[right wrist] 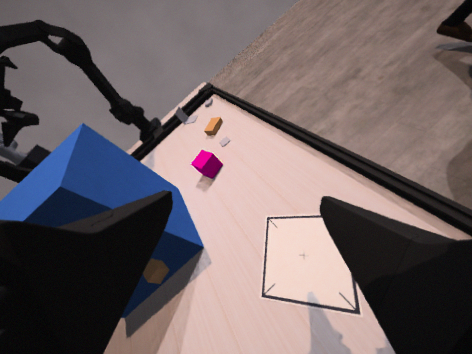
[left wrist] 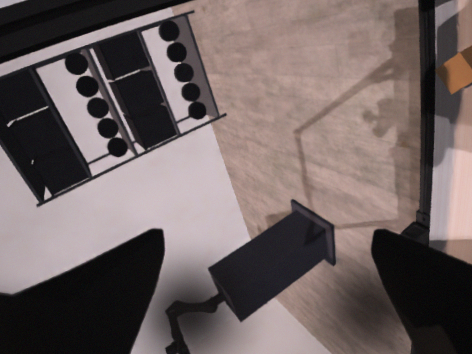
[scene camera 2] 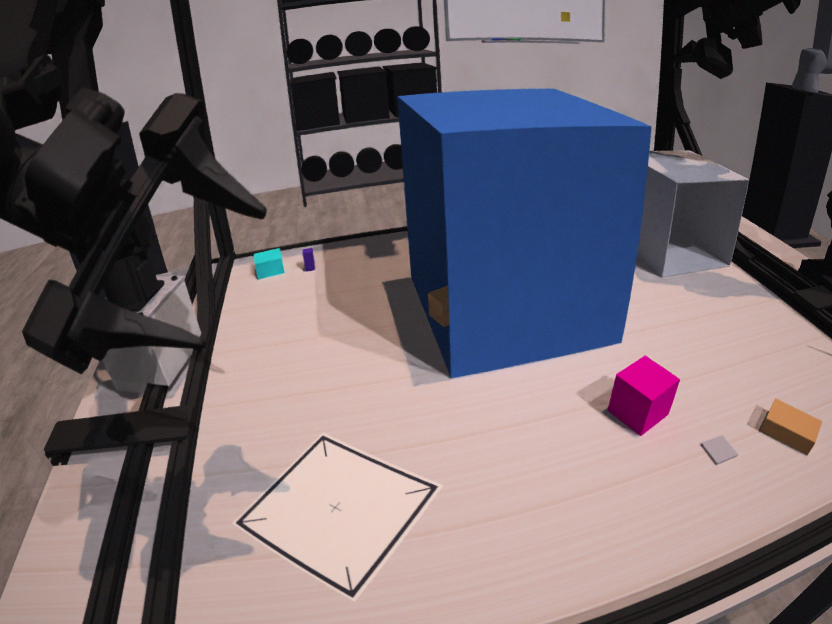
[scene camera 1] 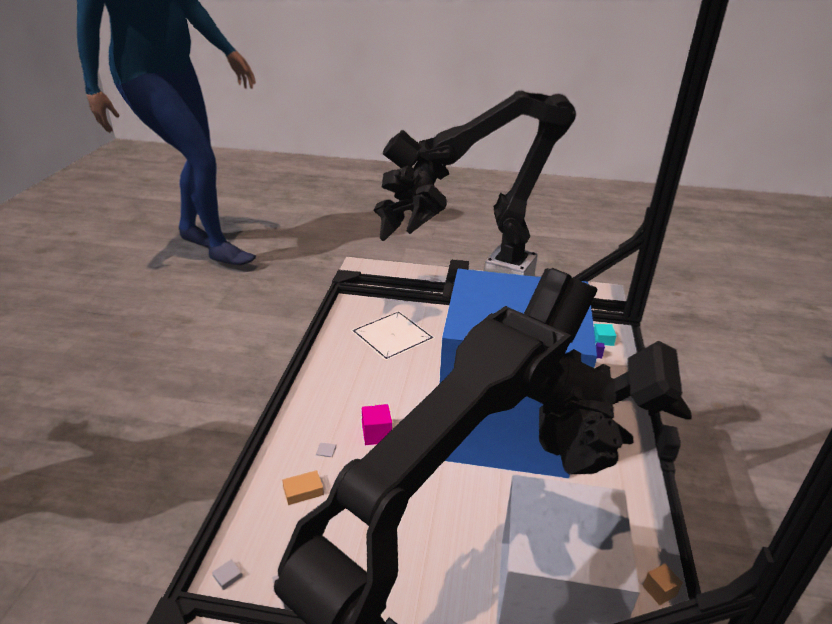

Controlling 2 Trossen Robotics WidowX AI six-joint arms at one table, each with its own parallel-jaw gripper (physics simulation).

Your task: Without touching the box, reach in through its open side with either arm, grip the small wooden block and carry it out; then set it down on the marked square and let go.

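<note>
The tall blue box stands upright on the table, its open side toward the picture's left in scene camera 2. The small wooden block is inside, partly visible through that opening. The marked square lies flat on the table with no block on it. My right gripper is open and empty, raised above the table's edge, apart from the box. My left gripper is open and empty, raised on the box's other side.
A magenta cube, an orange block and a grey tile lie beyond the square. A grey open box stands beside the blue box. Cyan and purple blocks lie near the frame.
</note>
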